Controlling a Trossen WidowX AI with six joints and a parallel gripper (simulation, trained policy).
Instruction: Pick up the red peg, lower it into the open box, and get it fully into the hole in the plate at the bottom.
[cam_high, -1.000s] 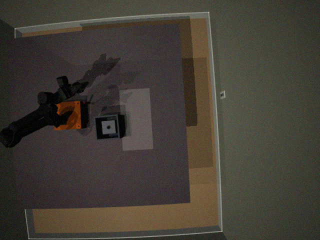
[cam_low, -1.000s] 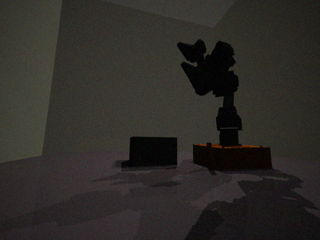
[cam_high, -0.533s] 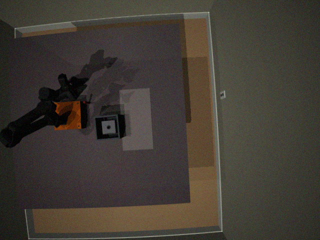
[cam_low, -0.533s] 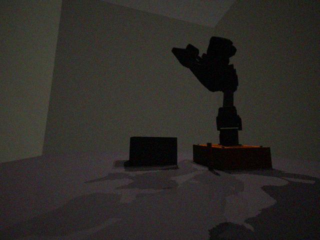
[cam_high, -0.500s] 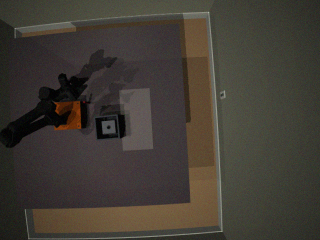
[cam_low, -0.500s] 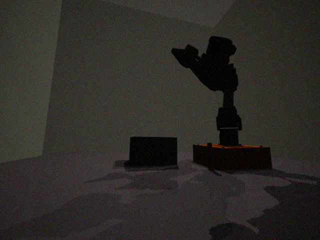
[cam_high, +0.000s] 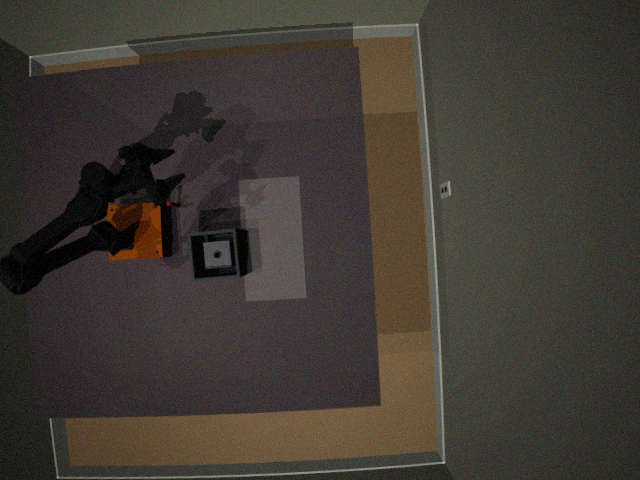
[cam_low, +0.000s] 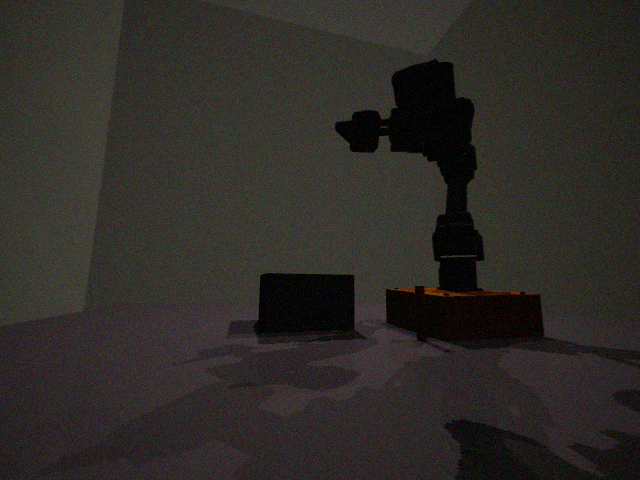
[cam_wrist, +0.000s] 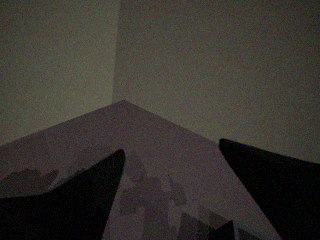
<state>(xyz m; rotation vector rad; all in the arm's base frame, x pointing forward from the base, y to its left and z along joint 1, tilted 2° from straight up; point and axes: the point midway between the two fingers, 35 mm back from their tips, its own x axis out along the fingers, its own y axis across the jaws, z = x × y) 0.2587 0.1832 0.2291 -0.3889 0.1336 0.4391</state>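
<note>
Right now my gripper tip is 13 cm past the red peg, 9 cm to the left of it and 24 cm above it. From my gripper tip the other things lie so: pale plate (3 cm ahead, 26 cm to the right, 24 cm below); dark box (3 cm ahead, 26 cm to the right, 25 cm below).
</note>
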